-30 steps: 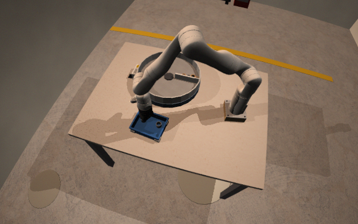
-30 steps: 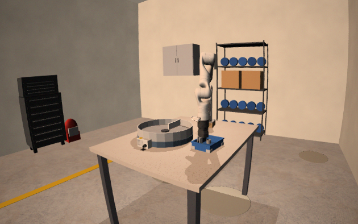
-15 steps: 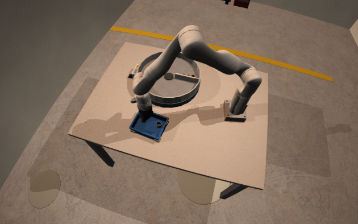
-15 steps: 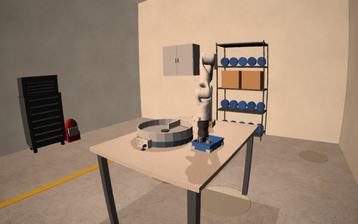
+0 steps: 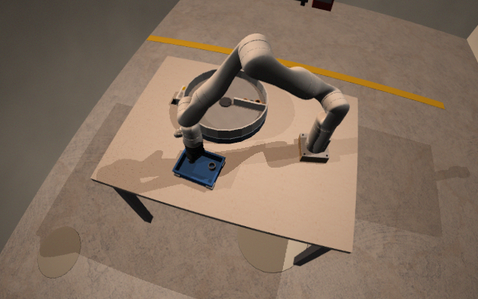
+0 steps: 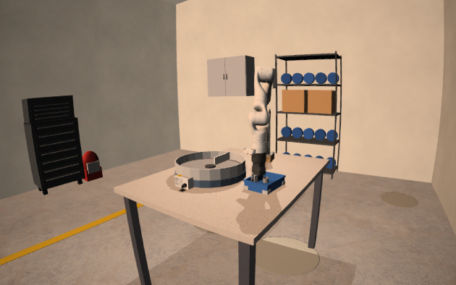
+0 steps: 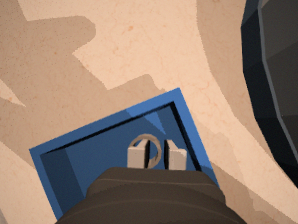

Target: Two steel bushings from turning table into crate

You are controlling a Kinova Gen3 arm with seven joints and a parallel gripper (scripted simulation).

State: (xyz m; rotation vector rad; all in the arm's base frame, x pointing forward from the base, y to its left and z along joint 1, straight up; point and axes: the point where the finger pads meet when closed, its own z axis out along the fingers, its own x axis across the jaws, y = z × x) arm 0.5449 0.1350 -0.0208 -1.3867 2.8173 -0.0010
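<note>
My gripper is now 40 mm past the blue crate and 40 mm to the right of it.
</note>
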